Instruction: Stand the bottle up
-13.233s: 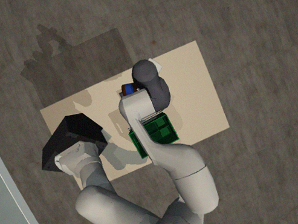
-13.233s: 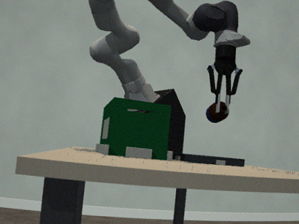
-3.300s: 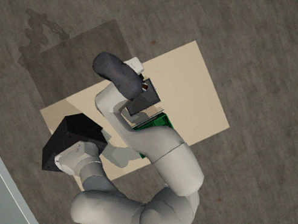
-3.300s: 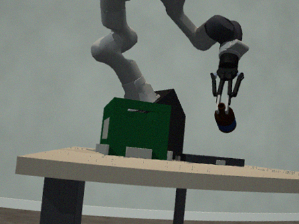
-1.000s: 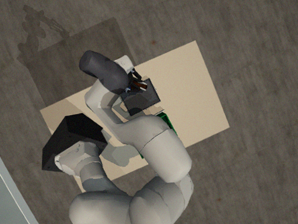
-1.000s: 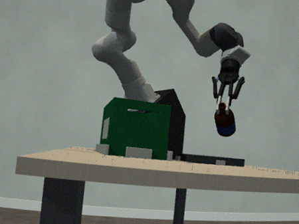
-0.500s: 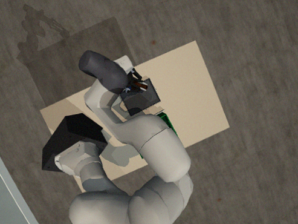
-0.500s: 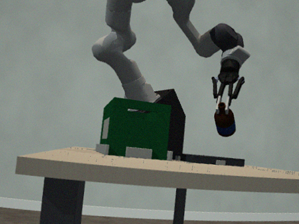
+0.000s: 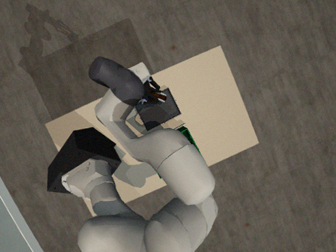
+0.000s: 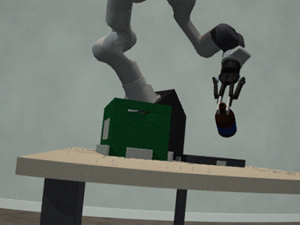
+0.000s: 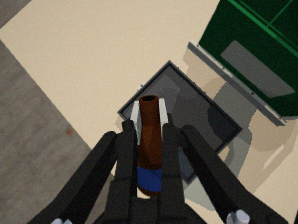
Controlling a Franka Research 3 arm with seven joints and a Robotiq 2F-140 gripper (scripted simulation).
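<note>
Right now the bottle is 30 mm behind my hand, 20 mm to the left of it and 40 mm below it. Round my hand: dark grey tray 40 mm behind, 50 mm to the right, 200 mm below; then green crate 60 mm behind, 320 mm to the right, 130 mm below.
</note>
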